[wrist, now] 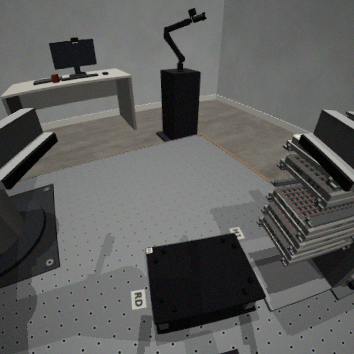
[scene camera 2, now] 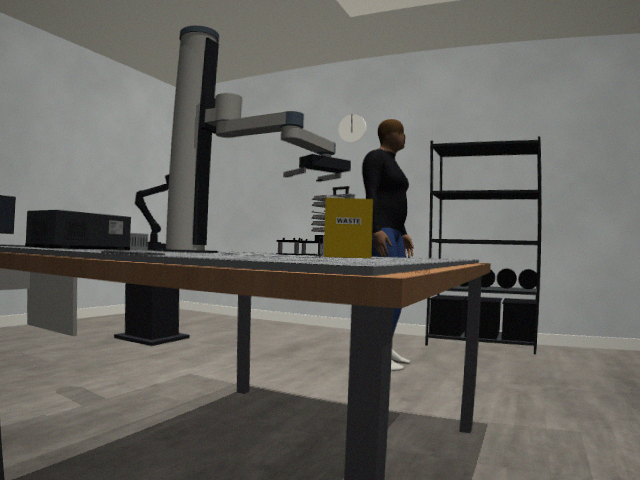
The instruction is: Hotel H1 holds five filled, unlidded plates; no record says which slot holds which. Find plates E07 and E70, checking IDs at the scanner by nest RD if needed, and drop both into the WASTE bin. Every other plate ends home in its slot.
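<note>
Hotel H1 is a stack of grey shelves at the right of the wrist view; in the scene view hotel H1 is partly hidden behind the bin. A plate with reddish wells shows in it; no plate ID is readable. Nest RD is a black platform beside its RD label, with no plate on it. The scanner cannot be made out. The yellow WASTE bin stands near the table's right end; its inside is hidden. My gripper is open and empty, high above the table near the hotel and nest.
The arm's column rises from the table; its round base shows at the left of the wrist view. A dark box-shaped device stands on the table's left. A person stands behind the table, near a black shelf unit.
</note>
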